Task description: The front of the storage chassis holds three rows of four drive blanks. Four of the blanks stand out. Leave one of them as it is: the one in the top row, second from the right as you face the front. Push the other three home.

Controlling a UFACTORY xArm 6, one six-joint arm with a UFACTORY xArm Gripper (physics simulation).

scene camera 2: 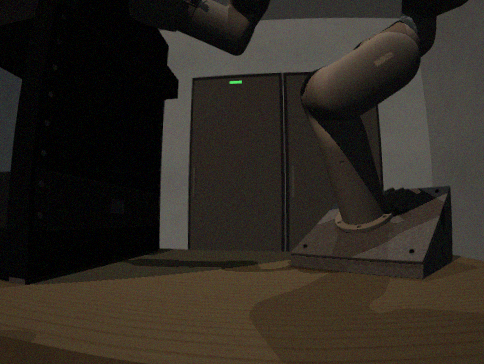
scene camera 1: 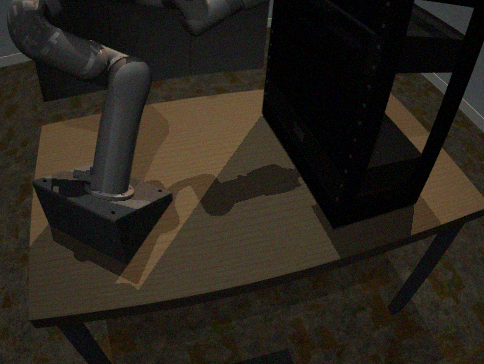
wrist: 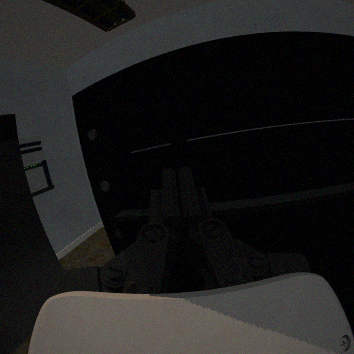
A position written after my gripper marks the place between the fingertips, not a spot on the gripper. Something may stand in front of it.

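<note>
A black rack [scene camera 2: 88, 137] is there for me to see. I see the black rack [scene camera 1: 328, 80] from another camera as well, and the wrist view shows me the black rack [wrist: 276, 188] too. I also see my gripper [wrist: 175, 186].
</note>
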